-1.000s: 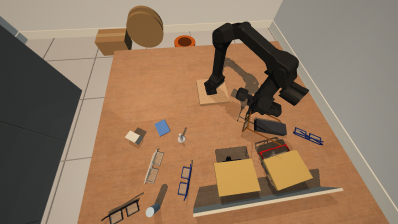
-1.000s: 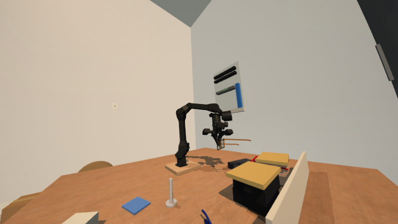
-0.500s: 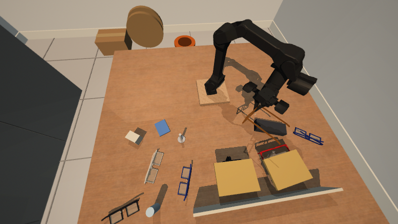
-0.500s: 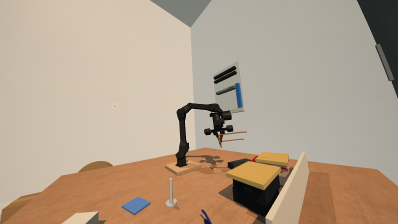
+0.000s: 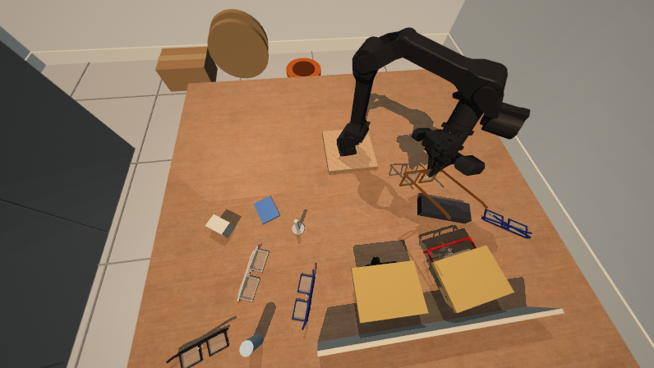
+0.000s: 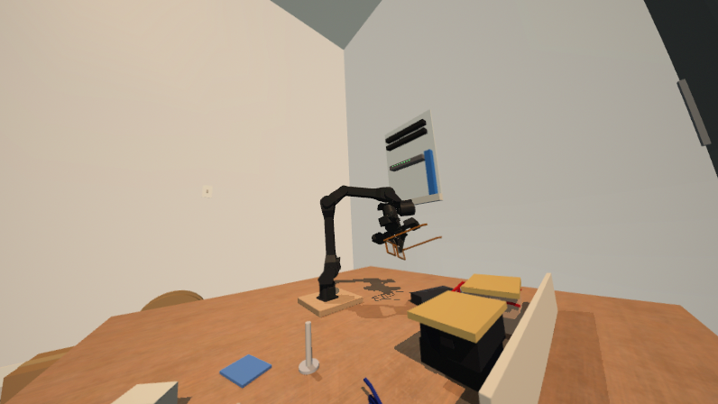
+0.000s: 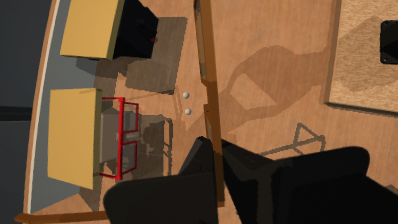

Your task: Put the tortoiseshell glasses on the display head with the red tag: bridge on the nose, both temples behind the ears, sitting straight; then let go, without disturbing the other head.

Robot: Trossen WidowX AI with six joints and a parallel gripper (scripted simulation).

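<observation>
Right now the display head is 22 cm ahead of my gripper tip, 18 cm to the right of it and 13 cm below it. Also, from my gripper tip: long panel: 36 cm ahead, 13 cm below, 8 cm to the right; then black box: 17 cm below, 11 cm to the left, 6 cm ahead; then peg stand: 38 cm to the right, 16 cm below, 2 cm ahead.
</observation>
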